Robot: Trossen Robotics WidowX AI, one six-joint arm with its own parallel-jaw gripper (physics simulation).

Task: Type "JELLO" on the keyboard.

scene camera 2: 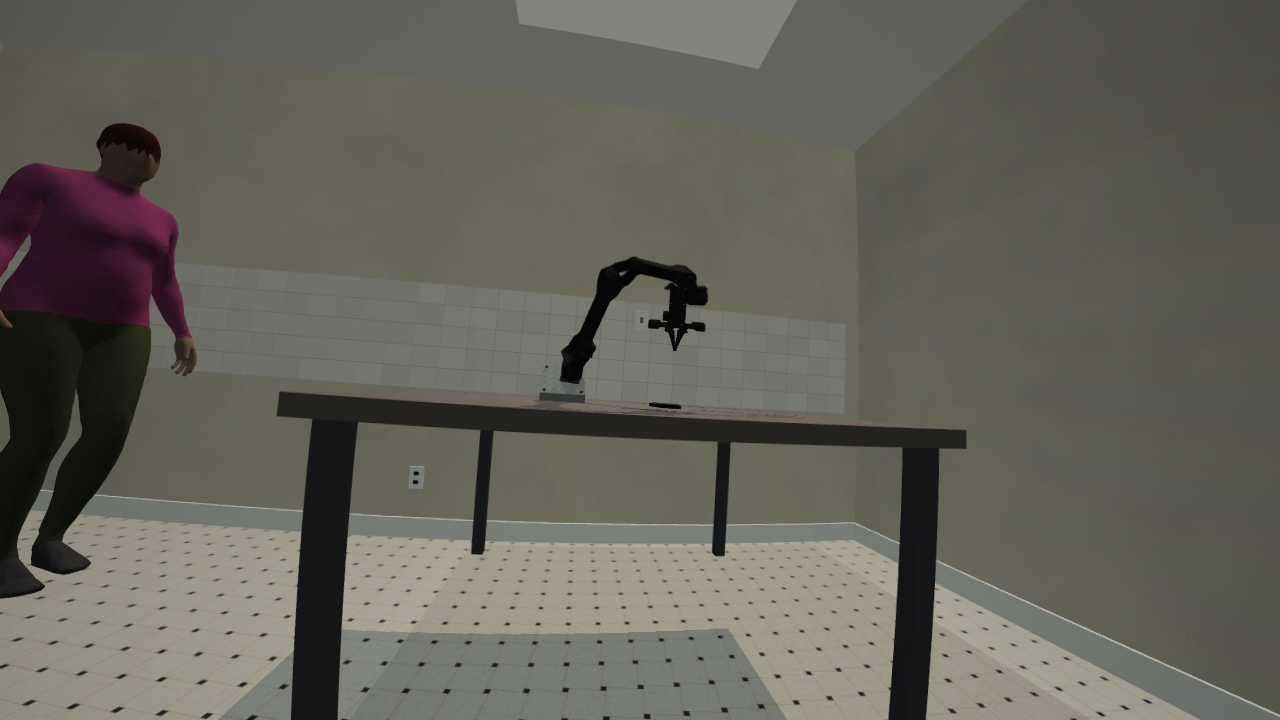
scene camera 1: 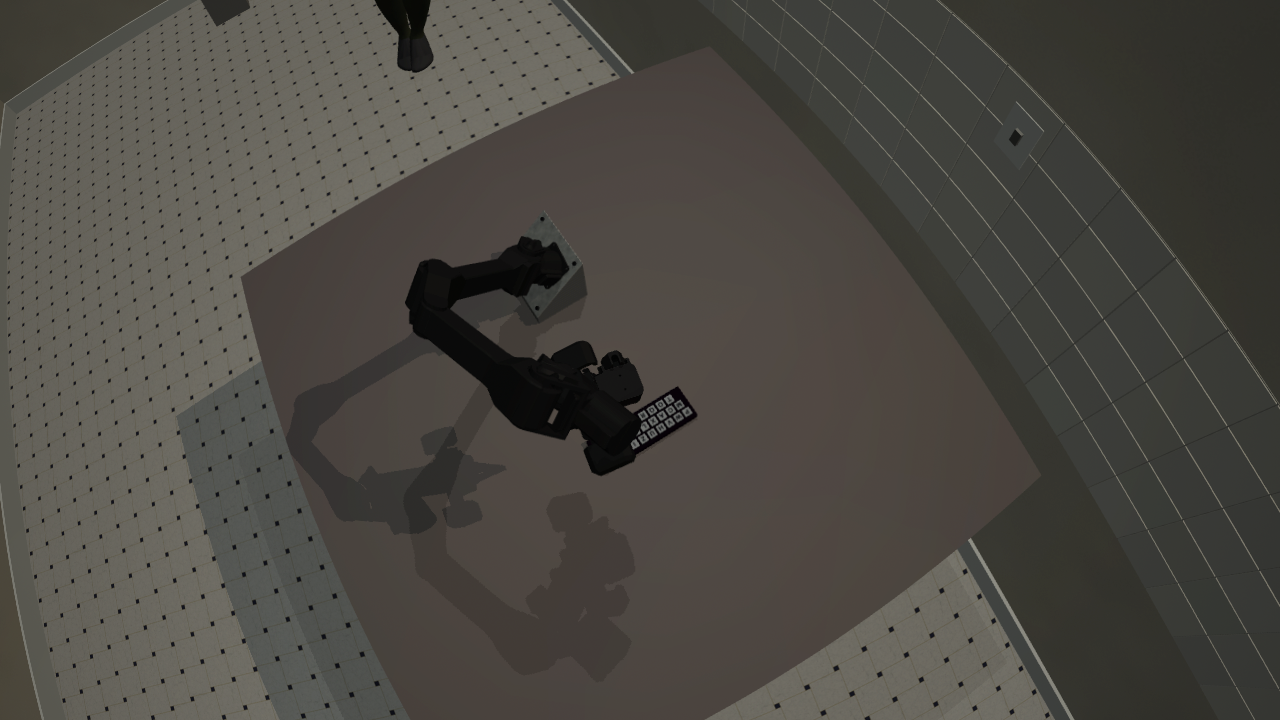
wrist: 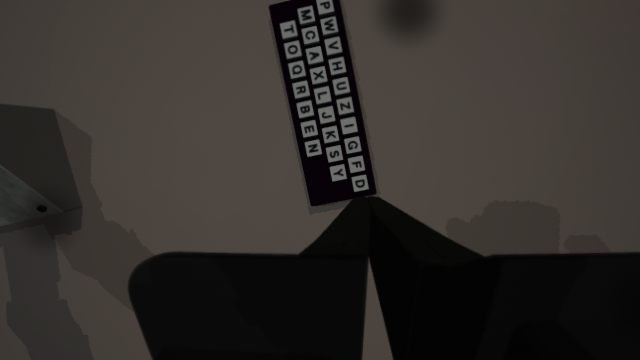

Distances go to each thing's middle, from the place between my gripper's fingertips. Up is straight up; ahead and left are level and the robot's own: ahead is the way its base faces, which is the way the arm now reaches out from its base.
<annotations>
Right now my hand is 180 mm above the black keyboard [wrist: 321,190], 60 mm to the right of it and 10 mm past it.
</annotations>
